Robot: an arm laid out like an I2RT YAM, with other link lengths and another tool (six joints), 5 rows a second.
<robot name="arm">
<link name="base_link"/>
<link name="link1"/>
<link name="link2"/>
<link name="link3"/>
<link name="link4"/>
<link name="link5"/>
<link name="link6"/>
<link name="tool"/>
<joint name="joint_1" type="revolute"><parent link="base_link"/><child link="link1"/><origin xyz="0 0 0.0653" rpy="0 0 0"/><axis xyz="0 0 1"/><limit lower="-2.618" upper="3.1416"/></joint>
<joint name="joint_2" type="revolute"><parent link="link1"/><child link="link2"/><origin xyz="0.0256 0.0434 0.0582" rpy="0 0 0"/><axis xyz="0 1 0"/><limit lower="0" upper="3.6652"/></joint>
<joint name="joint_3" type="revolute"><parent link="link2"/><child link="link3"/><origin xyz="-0.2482 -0.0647 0" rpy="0 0 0"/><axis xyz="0 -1 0"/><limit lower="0" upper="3.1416"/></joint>
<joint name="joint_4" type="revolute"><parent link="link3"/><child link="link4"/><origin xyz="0.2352 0.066 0.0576" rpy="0 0 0"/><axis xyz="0 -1 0"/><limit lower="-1.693" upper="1.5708"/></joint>
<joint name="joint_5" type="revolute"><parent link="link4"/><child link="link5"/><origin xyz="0.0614 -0.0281 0.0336" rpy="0 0 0"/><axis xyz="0 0 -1"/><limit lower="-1.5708" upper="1.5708"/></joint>
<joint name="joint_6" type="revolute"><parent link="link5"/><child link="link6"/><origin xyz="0.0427 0 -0.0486" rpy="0 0 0"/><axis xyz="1 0 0"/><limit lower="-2.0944" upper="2.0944"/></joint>
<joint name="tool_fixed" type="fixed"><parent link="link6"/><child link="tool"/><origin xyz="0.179 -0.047 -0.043" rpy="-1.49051 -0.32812 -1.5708"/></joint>
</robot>
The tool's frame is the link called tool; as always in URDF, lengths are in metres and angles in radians.
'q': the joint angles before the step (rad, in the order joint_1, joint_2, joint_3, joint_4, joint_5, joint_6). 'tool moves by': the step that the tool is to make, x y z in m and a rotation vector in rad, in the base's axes. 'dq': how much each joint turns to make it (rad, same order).
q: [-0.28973 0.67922 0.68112 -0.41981 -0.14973 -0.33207]
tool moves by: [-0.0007 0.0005 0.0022 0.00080 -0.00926 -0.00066]
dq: [0.00016 -0.01037 -0.00135 0.00015 -0.00062 0.00349]
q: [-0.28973 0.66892 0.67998 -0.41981 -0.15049 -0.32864]
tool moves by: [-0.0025 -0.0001 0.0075 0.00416 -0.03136 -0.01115]
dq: [-0.00014 -0.03109 -0.00298 0.00317 0.00521 0.01636]
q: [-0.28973 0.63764 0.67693 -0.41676 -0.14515 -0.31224]
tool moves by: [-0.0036 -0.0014 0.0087 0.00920 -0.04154 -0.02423]
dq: [0.00375 -0.03824 -0.00691 0.00986 0.01901 0.02936]
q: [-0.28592 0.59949 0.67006 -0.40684 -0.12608 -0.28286]
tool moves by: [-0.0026 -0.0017 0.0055 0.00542 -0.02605 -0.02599]
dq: [0.01726 -0.02060 -0.00364 0.00936 0.03709 0.02558]
